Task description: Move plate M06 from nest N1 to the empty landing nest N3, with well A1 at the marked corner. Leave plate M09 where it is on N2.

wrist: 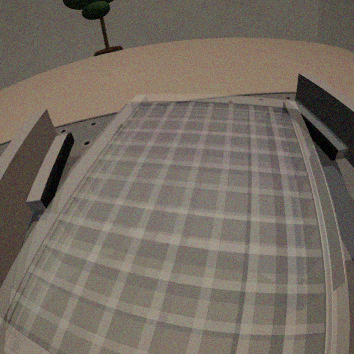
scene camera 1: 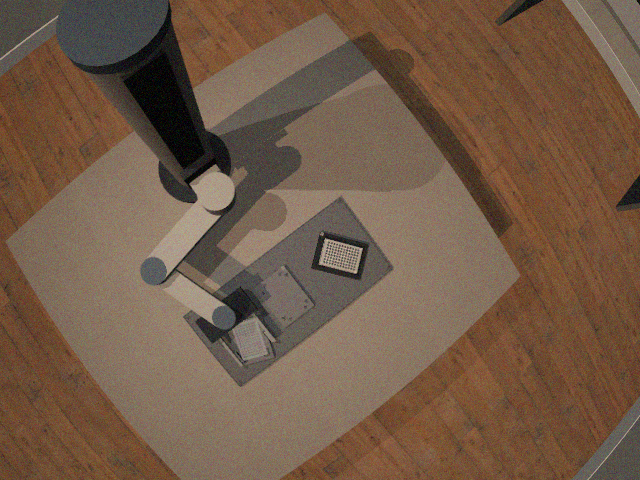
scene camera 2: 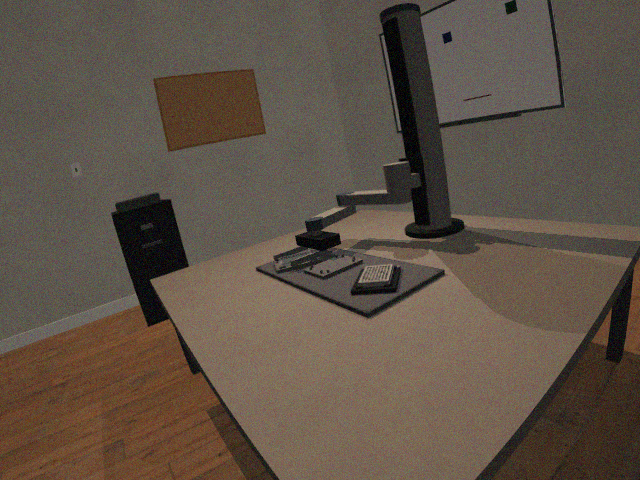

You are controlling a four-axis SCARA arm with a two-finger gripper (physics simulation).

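The clear plate M06 (scene camera 1: 250,338) (wrist: 200,225), with a grid of wells, is at the nest at the near-left end of the grey board in scene camera 1. My gripper (scene camera 1: 250,342) (wrist: 179,99) is shut on its two long sides. The plate looks level; whether it is clear of its nest cannot be told. The empty nest (scene camera 1: 285,297) (scene camera 2: 333,265), a light plate with small corner posts, is in the middle of the board. The white plate M09 (scene camera 1: 340,255) (scene camera 2: 376,274) sits in a black nest (scene camera 1: 346,240) (scene camera 2: 372,290) at the far end. The marked corner and well A1 cannot be made out.
The grey board (scene camera 1: 336,211) (scene camera 2: 341,294) lies on the beige table (scene camera 1: 403,320) (scene camera 2: 361,372). The arm's column (scene camera 1: 155,103) (scene camera 2: 421,129) stands behind it. The middle nest is right beside the gripper. A small tree (wrist: 104,30) shows beyond the table in the wrist view.
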